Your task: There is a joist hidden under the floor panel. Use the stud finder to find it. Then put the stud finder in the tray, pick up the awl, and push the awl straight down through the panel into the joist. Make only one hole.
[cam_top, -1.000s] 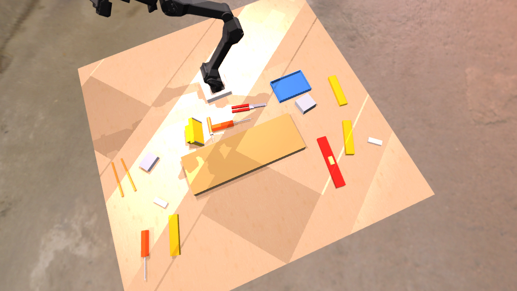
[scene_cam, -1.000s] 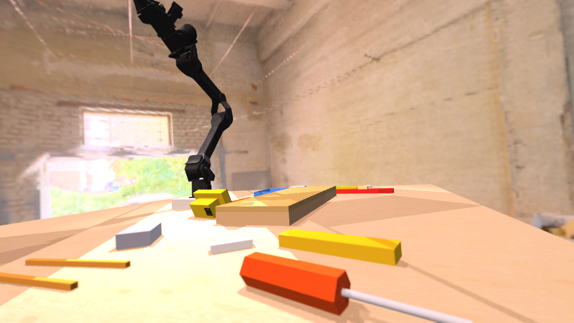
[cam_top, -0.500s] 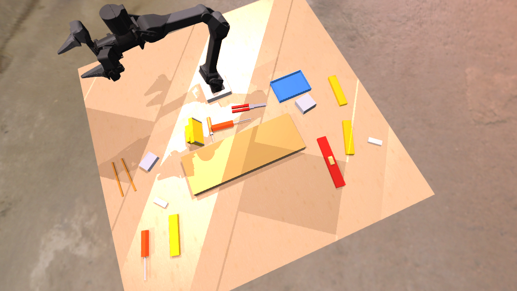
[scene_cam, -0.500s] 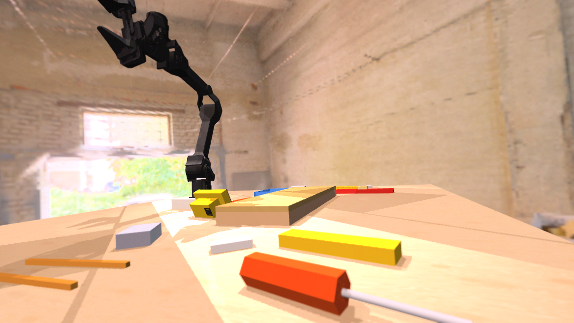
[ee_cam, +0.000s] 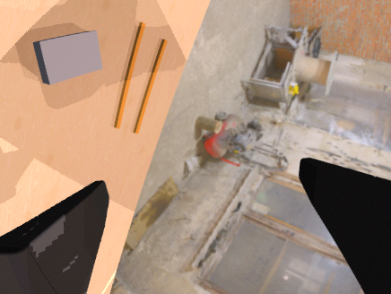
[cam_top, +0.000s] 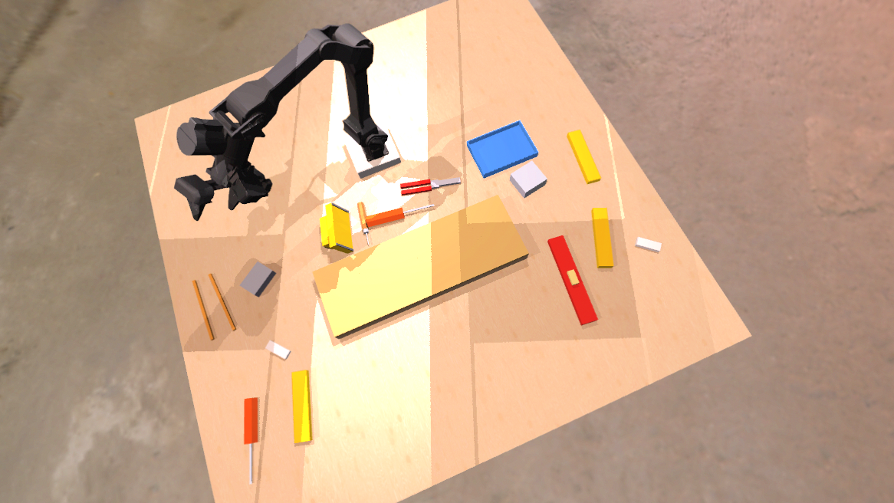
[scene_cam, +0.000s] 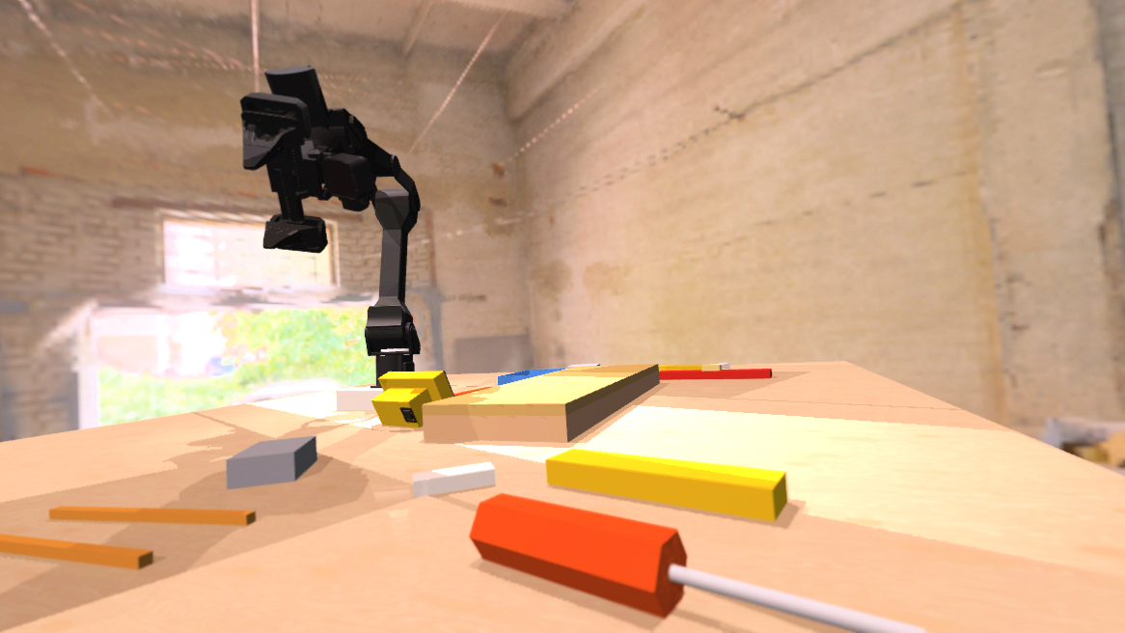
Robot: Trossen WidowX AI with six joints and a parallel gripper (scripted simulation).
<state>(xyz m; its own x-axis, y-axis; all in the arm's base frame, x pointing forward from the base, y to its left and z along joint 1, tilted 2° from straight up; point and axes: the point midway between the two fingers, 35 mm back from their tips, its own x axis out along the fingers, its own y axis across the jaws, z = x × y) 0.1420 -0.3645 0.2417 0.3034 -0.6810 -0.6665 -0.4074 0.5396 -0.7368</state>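
My gripper tip is 4 cm short of the stud finder, 18 cm to the right of it and 24 cm above it. Also, from my gripper tip: red level (40 cm ahead, 70 cm to the left, 25 cm below); awl (4 cm ahead, 27 cm to the left, 26 cm below); blue tray (1 cm behind, 71 cm to the left, 25 cm below).
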